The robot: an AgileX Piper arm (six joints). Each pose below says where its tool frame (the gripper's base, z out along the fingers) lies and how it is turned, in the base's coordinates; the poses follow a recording.
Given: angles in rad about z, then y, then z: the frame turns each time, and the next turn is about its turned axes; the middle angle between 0 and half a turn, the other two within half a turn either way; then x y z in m.
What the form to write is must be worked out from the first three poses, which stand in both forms.
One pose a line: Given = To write
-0.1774 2.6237 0.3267 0.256 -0.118 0.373 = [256 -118 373], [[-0.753 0.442 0.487], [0.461 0.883 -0.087], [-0.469 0.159 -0.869]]
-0.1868 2.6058 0.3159 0.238 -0.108 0.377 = [238 -108 377], [[-0.745 0.439 0.502], [0.457 0.884 -0.095], [-0.485 0.159 -0.860]]
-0.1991 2.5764 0.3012 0.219 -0.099 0.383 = [219 -99 383], [[-0.732 0.434 0.525], [0.450 0.887 -0.106], [-0.511 0.159 -0.844]]
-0.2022 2.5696 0.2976 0.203 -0.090 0.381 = [203 -90 381], [[-0.729 0.434 0.530], [0.449 0.887 -0.109], [-0.518 0.159 -0.841]]
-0.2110 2.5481 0.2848 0.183 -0.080 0.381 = [183 -80 381], [[-0.719 0.429 0.547], [0.441 0.890 -0.117], [-0.537 0.157 -0.829]]
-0.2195 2.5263 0.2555 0.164 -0.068 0.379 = [164 -68 379], [[-0.716 0.412 0.563], [0.419 0.899 -0.126], [-0.558 0.146 -0.817]]
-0.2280 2.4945 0.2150 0.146 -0.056 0.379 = [146 -56 379], [[-0.711 0.387 0.587], [0.384 0.913 -0.136], [-0.589 0.129 -0.798]]
